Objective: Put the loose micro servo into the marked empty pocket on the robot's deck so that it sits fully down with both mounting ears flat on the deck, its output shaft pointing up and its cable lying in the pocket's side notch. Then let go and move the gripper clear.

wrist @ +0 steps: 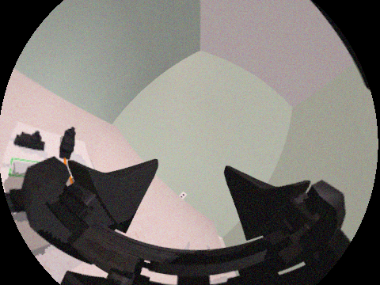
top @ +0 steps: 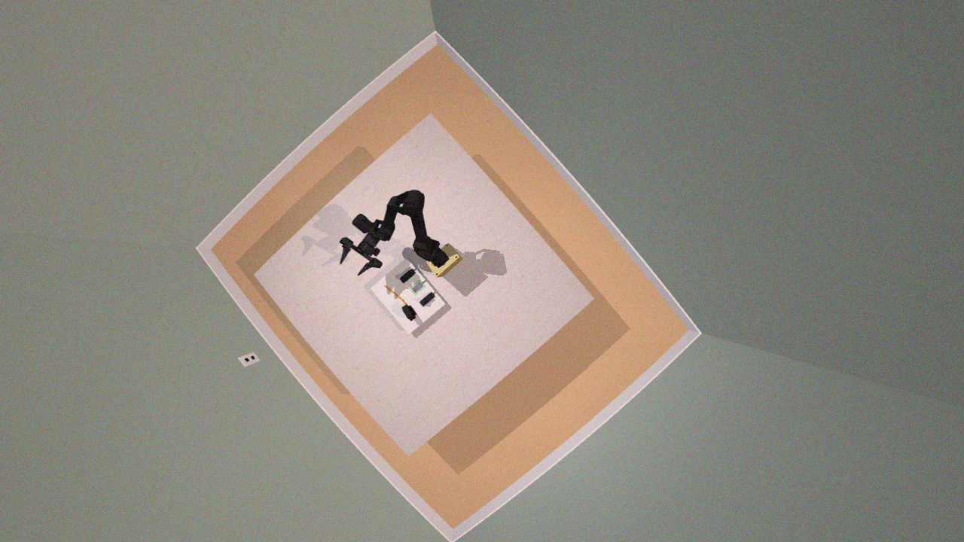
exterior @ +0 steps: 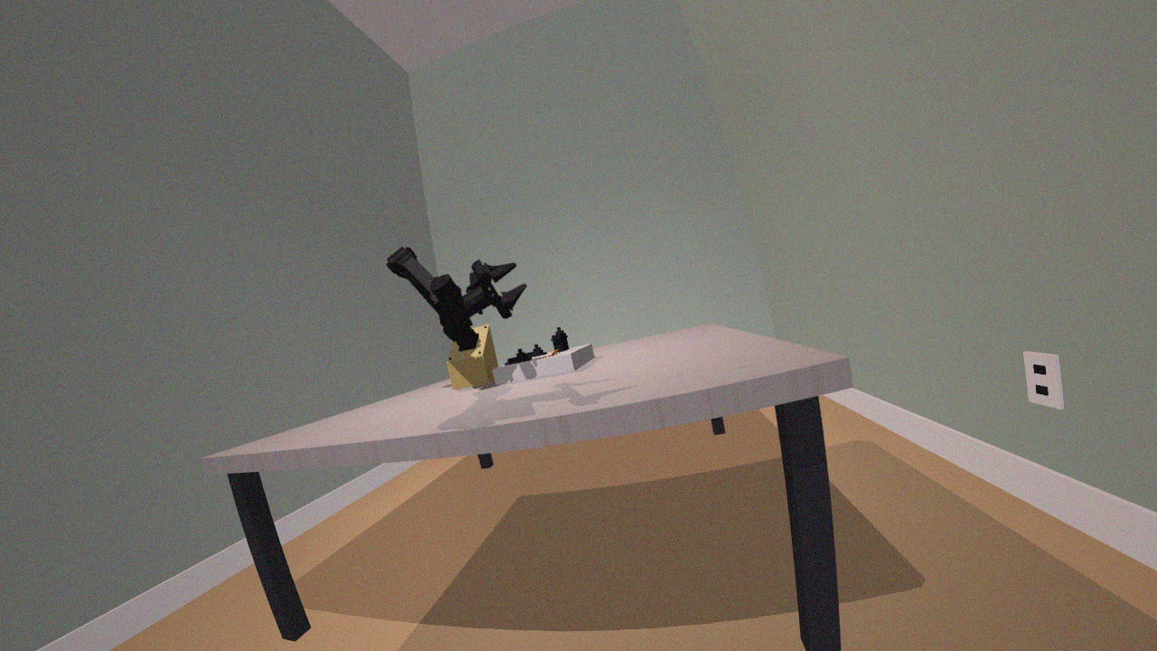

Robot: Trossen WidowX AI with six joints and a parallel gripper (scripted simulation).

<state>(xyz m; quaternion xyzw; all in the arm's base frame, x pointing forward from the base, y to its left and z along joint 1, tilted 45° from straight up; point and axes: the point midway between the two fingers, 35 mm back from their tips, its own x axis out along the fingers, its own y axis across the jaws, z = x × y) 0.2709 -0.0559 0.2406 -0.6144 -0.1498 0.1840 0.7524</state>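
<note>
The white deck is 25 cm below my gripper tip, 21 cm to the left of it and 1 cm behind it.
</note>
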